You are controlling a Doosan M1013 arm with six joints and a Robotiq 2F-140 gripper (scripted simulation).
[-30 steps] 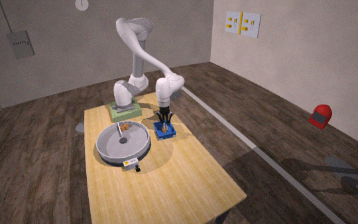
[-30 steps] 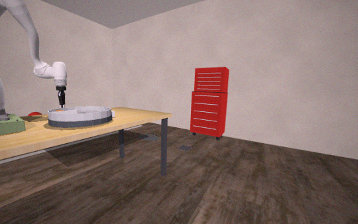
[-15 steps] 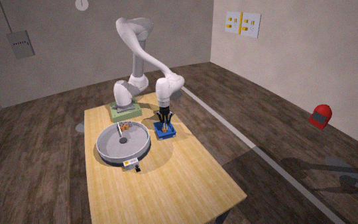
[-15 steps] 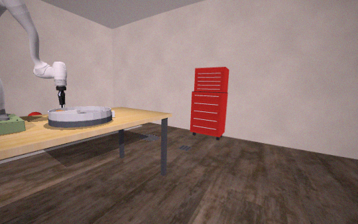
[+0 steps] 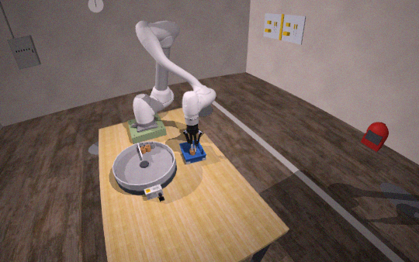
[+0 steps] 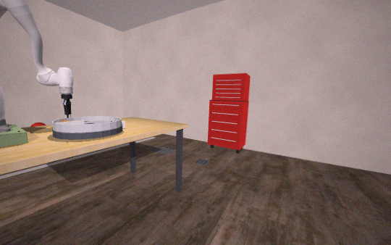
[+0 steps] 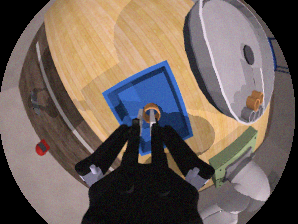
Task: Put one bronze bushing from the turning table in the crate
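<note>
Now: hand 4 cm above the blue crate and 1 cm to the left of it. Also, from my hand: round grey turning table 36 cm to the right, 4 cm ahead, 1 cm below.
</note>
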